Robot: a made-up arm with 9 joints.
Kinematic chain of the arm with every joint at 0, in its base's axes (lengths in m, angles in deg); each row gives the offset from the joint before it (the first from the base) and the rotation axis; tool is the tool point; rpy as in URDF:
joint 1: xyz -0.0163 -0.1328 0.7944 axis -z
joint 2: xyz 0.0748 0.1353 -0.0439 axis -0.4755 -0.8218 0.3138
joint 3: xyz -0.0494 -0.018 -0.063 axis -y
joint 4: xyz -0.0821 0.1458 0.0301 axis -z
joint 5: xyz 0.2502 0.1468 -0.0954 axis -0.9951 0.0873 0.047
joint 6: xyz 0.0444 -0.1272 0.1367 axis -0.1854 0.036 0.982
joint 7: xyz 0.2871 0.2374 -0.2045 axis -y
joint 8: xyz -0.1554 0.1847 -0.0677 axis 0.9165 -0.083 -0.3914
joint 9: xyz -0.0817 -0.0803 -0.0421 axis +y
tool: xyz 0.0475 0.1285 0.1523 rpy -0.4 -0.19 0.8
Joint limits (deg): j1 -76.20..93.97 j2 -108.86..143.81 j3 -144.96..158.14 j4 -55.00..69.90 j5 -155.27..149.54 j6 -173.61..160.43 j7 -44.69..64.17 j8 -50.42..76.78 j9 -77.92..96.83
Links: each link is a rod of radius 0.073 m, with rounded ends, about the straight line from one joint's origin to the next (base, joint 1, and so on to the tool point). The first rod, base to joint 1, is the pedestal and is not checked.
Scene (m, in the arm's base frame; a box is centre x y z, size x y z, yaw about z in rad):
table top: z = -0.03
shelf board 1: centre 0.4 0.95 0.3 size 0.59 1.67 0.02 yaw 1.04
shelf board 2: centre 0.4 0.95 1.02 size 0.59 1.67 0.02 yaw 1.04
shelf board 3: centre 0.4 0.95 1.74 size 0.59 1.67 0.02 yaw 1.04
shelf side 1: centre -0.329 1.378 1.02 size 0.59 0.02 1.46 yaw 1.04
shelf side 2: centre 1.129 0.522 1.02 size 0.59 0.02 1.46 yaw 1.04
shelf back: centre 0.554 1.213 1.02 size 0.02 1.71 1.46 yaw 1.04
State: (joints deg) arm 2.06 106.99 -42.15 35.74 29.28 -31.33 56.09 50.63 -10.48
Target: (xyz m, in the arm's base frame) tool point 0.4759 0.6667 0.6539
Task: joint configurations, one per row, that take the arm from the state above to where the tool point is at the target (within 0.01 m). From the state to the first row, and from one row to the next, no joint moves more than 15 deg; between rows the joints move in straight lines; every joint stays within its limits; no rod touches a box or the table.
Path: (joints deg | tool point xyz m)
1: -4.76 101.99 -39.92 23.49 25.61 -31.89 59.11 41.91 -14.40 | 0.7469 0.1601 0.8402
2: -11.59 96.99 -37.69 11.24 21.95 -32.45 62.13 33.20 -18.32 | 0.7196 0.3513 0.6901
3: -24.04 108.15 -31.56 -1.73 8.48 -33.43 64.17 39.68 -21.59 | 0.4760 0.6666 0.6539

